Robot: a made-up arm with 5 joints.
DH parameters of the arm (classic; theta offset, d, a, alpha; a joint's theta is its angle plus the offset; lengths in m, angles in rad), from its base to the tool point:
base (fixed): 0 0 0 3.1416
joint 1: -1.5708 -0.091 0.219 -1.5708
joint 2: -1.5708 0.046 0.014 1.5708
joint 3: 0 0.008 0.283 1.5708
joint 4: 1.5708 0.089 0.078 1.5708
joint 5: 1.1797 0 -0.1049 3.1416
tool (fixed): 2.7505 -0.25 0 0
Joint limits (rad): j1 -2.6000..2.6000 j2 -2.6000..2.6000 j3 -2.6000..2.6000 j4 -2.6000..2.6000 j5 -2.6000..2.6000
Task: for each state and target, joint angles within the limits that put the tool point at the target. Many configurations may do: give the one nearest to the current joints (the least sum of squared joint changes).
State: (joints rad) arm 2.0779 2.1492 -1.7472 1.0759 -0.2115
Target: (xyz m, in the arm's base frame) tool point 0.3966 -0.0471 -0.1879
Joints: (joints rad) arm 2.4485 2.3586 -2.0324 1.1831 -0.2007
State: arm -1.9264 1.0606 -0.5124 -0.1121 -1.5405
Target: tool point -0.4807 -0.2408 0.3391
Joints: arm -1.4587 1.7233 -0.6615 -0.9543 -1.4036
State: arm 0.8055 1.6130 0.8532 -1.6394 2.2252
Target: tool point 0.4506 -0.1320 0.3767
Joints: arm 0.6356 2.0108 1.6547 -1.8534 1.9557
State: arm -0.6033 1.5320 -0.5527 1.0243 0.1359
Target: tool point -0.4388 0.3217 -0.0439
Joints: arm -0.7442 2.0420 -0.6889 1.4528 0.2032
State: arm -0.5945 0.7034 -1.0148 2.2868 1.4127
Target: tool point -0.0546 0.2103 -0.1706
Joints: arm -0.1229 1.1673 -0.6394 1.6720 1.0907
